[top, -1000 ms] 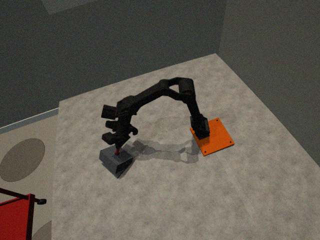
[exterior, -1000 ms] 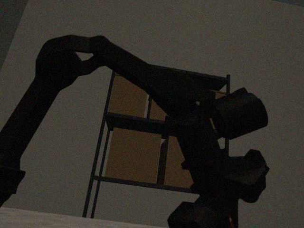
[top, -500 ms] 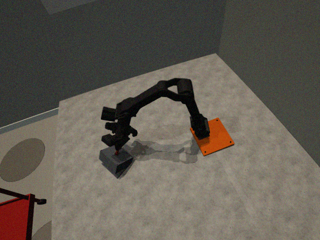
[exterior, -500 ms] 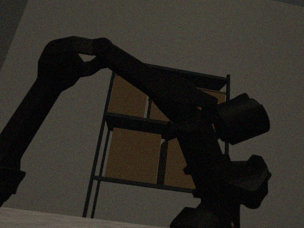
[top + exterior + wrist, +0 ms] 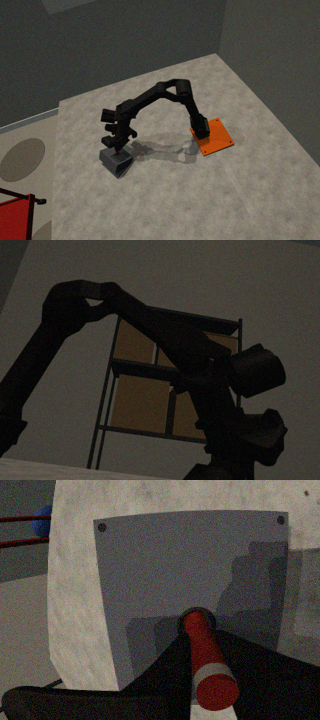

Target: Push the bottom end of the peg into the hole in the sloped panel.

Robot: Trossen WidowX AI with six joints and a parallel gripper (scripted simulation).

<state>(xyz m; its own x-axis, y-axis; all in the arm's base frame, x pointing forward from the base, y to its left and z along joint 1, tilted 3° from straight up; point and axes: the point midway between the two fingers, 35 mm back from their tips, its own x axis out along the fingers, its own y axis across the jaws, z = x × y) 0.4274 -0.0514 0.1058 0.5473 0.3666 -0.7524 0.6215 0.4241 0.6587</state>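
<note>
Now: the red round peg 10 mm behind my gripper tip, 10 mm to the right of it and 10 mm above it. The rest, counted from my gripper tip: grey sloped panel: 20 mm ahead, 20 mm to the left, 40 mm below.
</note>
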